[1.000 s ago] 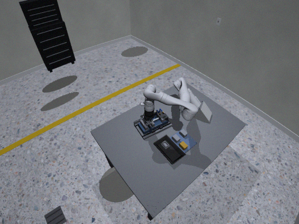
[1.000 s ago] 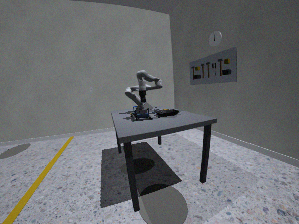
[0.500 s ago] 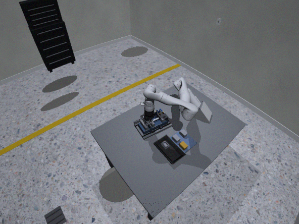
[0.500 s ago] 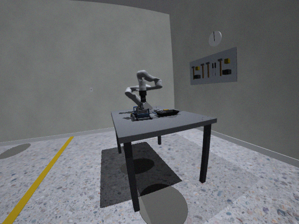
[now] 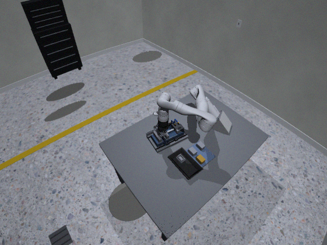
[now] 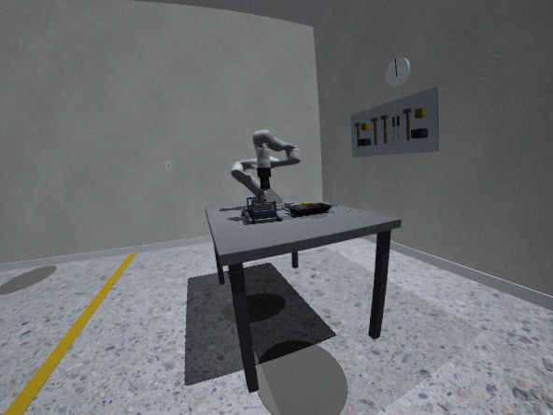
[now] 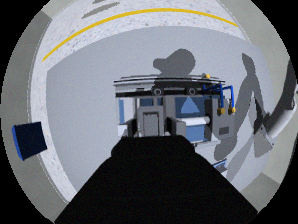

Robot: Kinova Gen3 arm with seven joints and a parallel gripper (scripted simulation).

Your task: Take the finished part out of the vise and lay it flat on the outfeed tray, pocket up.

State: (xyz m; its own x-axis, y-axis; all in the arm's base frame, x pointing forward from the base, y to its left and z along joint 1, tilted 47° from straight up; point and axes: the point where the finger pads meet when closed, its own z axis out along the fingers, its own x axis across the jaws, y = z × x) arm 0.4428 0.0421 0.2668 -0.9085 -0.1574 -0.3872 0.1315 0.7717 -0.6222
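Now: hand 60 mm past the vise, 10 mm to the right of it and 80 mm above it. The rest, counted from my hand: yellow block: 110 mm behind, 350 mm to the left, 100 mm below.
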